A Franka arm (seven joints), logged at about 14 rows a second.
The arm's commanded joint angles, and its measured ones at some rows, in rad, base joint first. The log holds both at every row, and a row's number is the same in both.
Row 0, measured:
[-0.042, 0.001, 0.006, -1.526, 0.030, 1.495, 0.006]
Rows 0 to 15, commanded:
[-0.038, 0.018, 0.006, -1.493, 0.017, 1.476, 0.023]
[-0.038, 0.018, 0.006, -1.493, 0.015, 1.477, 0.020]
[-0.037, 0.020, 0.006, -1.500, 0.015, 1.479, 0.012]
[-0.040, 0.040, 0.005, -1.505, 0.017, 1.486, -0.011]
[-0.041, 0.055, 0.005, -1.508, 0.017, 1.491, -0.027]
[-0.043, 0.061, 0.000, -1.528, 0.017, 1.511, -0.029]
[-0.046, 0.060, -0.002, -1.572, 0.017, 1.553, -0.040]
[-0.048, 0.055, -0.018, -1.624, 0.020, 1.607, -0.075]
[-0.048, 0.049, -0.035, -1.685, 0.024, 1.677, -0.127]
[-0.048, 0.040, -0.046, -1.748, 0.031, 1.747, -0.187]
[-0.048, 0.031, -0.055, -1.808, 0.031, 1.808, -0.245]
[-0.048, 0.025, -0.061, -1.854, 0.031, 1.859, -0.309]
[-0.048, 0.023, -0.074, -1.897, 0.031, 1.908, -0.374]
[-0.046, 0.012, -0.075, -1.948, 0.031, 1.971, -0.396]
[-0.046, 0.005, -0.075, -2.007, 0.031, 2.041, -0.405]
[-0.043, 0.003, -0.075, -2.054, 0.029, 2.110, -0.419]
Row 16, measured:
[-0.047, 0.060, -0.075, -1.933, 0.030, 2.002, -0.376]
